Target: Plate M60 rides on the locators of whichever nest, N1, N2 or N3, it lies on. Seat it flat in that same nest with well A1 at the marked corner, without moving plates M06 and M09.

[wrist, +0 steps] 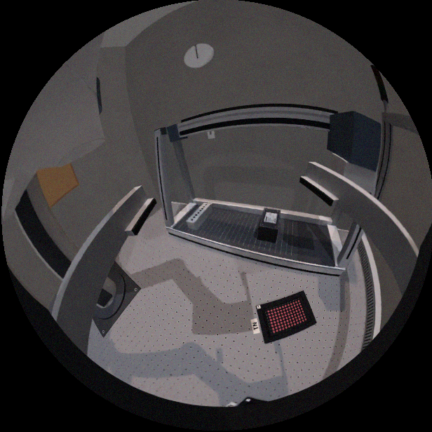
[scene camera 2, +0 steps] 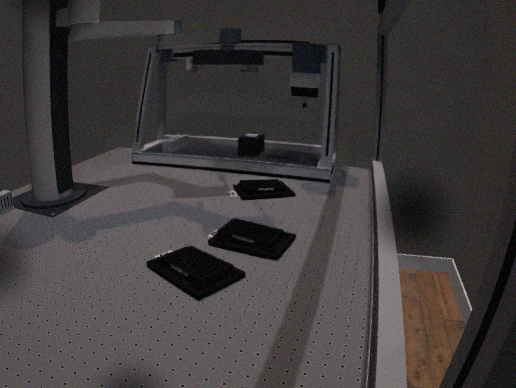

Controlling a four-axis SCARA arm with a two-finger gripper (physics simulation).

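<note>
Three dark nests, each with a dark plate on it, show in scene camera 2: a near plate (scene camera 2: 197,262), a middle plate (scene camera 2: 255,231) and a far plate (scene camera 2: 265,187). Their names are not readable, so I cannot tell which is M60. The wrist view shows a plate with red wells (wrist: 286,316) on a black nest (wrist: 310,312) with an N1 label (wrist: 255,326); a small white mark (wrist: 258,307) is at one corner. Tilt and well A1 are not clear. My gripper (scene camera 2: 221,68) (wrist: 228,178) is open and empty, high above the table, its fingers wide apart.
A framed deck machine (scene camera 2: 232,163) (wrist: 255,259) stands behind the far nest, with a black box (scene camera 2: 251,144) (wrist: 268,232) on its deck and a blue head (scene camera 2: 306,57) (wrist: 352,137) at its right. The arm's column (scene camera 2: 42,100) stands at the left. A rail (scene camera 2: 387,250) edges the right side.
</note>
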